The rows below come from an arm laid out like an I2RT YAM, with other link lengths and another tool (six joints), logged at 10 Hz.
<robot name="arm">
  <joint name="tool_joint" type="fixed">
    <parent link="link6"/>
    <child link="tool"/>
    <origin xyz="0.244 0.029 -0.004" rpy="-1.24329 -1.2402 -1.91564"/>
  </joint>
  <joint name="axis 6" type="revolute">
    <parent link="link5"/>
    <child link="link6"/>
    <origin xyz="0.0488 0 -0.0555" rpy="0 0 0"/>
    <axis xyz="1 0 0"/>
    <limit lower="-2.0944" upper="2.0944"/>
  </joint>
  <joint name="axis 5" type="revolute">
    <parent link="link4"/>
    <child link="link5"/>
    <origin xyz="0.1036 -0.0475 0.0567" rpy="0 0 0"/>
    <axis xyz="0 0 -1"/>
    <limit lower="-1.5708" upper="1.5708"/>
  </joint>
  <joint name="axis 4" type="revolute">
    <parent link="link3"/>
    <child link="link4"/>
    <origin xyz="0.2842 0.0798 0.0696" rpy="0 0 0"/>
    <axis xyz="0 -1 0"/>
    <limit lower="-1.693" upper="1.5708"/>
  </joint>
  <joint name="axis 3" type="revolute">
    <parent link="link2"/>
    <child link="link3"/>
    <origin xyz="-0.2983 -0.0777 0" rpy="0 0 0"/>
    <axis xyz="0 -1 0"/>
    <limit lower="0" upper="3.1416"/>
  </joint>
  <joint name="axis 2" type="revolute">
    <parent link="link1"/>
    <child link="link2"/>
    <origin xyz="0.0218 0.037 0.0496" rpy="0 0 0"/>
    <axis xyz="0 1 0"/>
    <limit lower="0" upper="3.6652"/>
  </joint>
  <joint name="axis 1" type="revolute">
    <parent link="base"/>
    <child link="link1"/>
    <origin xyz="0 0 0.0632" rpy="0 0 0"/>
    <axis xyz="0 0 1"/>
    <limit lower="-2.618" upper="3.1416"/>
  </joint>
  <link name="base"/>
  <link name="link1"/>
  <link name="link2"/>
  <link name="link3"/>
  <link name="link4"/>
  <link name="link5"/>
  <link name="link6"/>
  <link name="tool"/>
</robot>
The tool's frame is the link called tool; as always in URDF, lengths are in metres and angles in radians.
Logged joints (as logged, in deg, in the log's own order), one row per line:
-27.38 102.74 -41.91 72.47 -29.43 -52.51
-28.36 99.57 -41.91 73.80 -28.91 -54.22
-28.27 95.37 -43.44 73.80 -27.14 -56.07
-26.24 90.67 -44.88 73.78 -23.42 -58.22
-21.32 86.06 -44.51 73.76 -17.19 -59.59
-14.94 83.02 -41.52 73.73 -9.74 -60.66
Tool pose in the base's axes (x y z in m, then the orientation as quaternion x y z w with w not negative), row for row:
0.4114 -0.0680 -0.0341 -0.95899 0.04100 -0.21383 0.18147
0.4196 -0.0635 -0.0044 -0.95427 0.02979 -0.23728 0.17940
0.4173 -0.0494 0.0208 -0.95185 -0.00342 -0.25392 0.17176
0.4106 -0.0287 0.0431 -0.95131 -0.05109 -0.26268 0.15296
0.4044 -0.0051 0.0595 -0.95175 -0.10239 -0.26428 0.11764
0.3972 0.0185 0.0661 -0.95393 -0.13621 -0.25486 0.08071
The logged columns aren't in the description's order. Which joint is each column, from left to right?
Columns, left to right: axis 5, axis 2, axis 6, axis 3, axis 1, axis 4.
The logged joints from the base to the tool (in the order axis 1, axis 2, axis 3, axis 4, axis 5, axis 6), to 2 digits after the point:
-29.43 102.74 72.47 -52.51 -27.38 -41.91
-28.91 99.57 73.80 -54.22 -28.36 -41.91
-27.14 95.37 73.80 -56.07 -28.27 -43.44
-23.42 90.67 73.78 -58.22 -26.24 -44.88
-17.19 86.06 73.76 -59.59 -21.32 -44.51
-9.74 83.02 73.73 -60.66 -14.94 -41.52

